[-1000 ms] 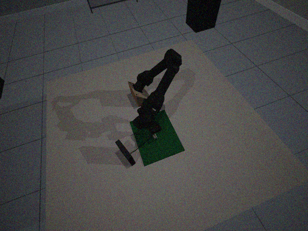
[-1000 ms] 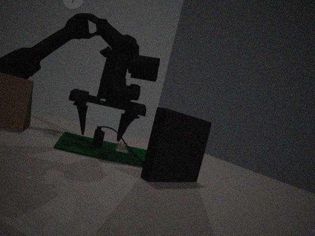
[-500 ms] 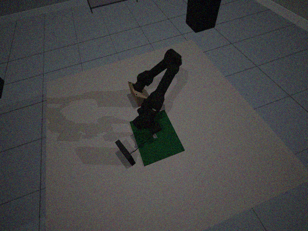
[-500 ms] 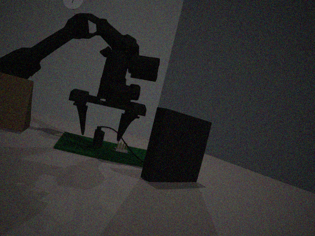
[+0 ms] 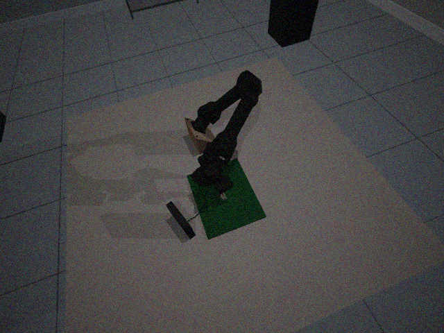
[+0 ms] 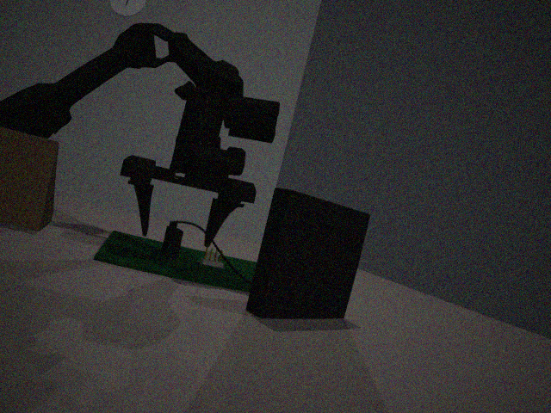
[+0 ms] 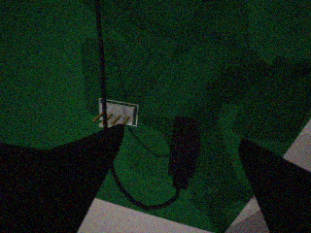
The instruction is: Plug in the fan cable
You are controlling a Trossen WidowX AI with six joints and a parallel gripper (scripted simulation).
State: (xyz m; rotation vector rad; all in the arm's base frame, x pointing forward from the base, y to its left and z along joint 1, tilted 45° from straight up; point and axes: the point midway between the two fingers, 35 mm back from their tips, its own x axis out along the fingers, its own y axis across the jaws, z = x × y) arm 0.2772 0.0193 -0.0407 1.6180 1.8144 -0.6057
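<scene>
Now: the black plug 10 mm to the left of my gripper tip. From my gripper tip the other things lie so: green board (50 mm ahead, 10 mm to the left, 40 mm below); white four-pin fan header (60 mm ahead, 10 mm to the left, 30 mm below); black fan (110 mm ahead, 170 mm to the right, 30 mm above).
</scene>
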